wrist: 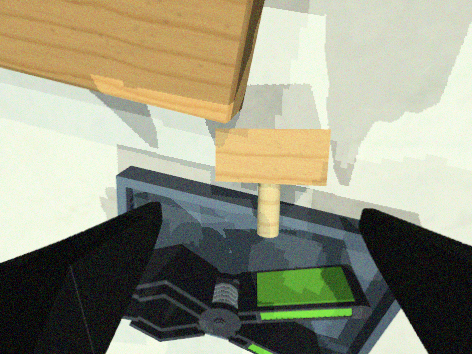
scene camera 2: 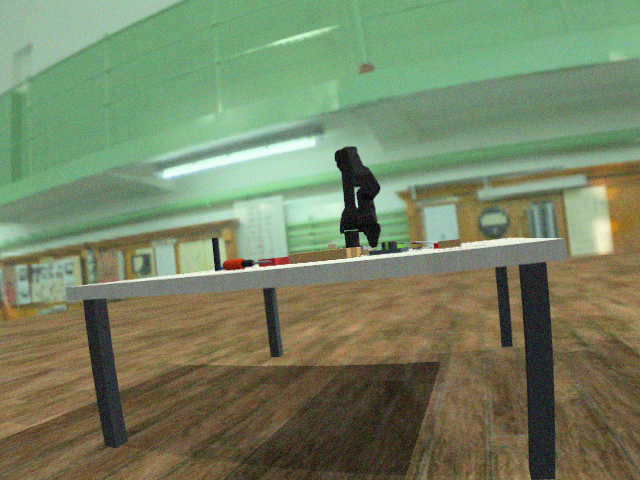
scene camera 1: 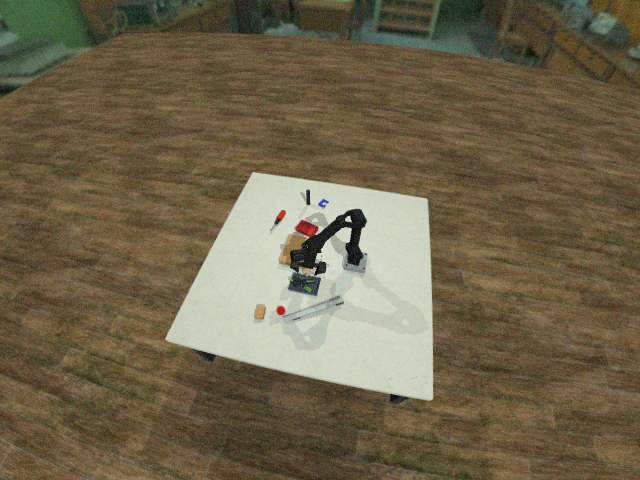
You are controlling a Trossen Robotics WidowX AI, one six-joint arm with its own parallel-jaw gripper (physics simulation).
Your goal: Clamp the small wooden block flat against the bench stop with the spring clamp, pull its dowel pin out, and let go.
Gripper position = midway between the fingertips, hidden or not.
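On scene camera 2 you'd find my gripper (scene camera 2: 373, 248). The wrist view has my gripper (wrist: 260, 214) too, and there's a wooden board (wrist: 199, 65), a dowel pin (wrist: 268, 212), a grey-blue tray (wrist: 218, 224) and a spring clamp (wrist: 180, 295) in there as well.
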